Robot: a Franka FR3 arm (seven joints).
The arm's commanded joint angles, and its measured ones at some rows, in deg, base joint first. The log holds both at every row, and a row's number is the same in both.
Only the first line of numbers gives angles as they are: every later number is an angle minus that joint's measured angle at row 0.
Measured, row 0: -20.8 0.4 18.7 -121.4 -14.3 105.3 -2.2
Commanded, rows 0 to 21: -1.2 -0.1 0.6 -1.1 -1.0 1.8 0.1; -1.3 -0.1 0.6 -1.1 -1.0 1.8 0.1; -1.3 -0.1 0.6 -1.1 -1.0 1.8 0.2; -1.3 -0.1 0.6 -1.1 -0.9 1.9 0.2; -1.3 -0.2 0.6 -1.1 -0.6 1.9 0.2; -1.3 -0.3 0.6 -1.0 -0.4 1.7 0.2; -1.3 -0.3 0.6 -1.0 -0.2 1.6 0.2; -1.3 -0.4 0.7 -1.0 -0.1 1.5 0.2; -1.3 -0.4 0.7 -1.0 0.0 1.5 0.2; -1.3 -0.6 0.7 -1.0 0.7 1.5 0.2; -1.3 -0.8 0.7 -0.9 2.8 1.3 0.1; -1.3 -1.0 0.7 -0.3 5.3 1.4 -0.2; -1.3 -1.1 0.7 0.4 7.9 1.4 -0.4; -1.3 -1.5 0.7 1.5 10.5 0.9 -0.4; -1.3 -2.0 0.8 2.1 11.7 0.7 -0.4; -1.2 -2.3 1.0 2.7 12.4 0.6 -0.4; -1.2 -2.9 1.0 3.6 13.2 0.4 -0.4; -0.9 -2.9 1.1 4.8 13.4 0.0 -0.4; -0.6 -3.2 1.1 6.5 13.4 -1.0 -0.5; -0.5 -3.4 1.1 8.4 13.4 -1.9 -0.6; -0.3 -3.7 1.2 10.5 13.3 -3.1 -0.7; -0.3 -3.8 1.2 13.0 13.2 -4.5 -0.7
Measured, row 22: -0.2 -2.9 0.8 7.1 12.2 -0.3 0.0
